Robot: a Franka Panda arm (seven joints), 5 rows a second.
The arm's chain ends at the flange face. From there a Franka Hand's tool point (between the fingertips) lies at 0.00 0.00 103.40 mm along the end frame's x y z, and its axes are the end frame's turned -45 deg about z.
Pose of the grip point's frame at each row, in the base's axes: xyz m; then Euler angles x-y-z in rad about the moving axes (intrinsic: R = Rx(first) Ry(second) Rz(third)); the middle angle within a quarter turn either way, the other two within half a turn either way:
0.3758 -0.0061 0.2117 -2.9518 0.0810 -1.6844
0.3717 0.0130 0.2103 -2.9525 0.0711 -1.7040
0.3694 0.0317 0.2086 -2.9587 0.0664 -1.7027
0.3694 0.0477 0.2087 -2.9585 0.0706 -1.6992
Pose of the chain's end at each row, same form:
0.3674 -0.0255 0.3129 -2.9518 0.0810 -0.8990
0.3644 -0.0064 0.3116 -2.9525 0.0711 -0.9186
0.3625 0.0129 0.3101 -2.9587 0.0664 -0.9173
0.3621 0.0289 0.3101 -2.9585 0.0706 -0.9138

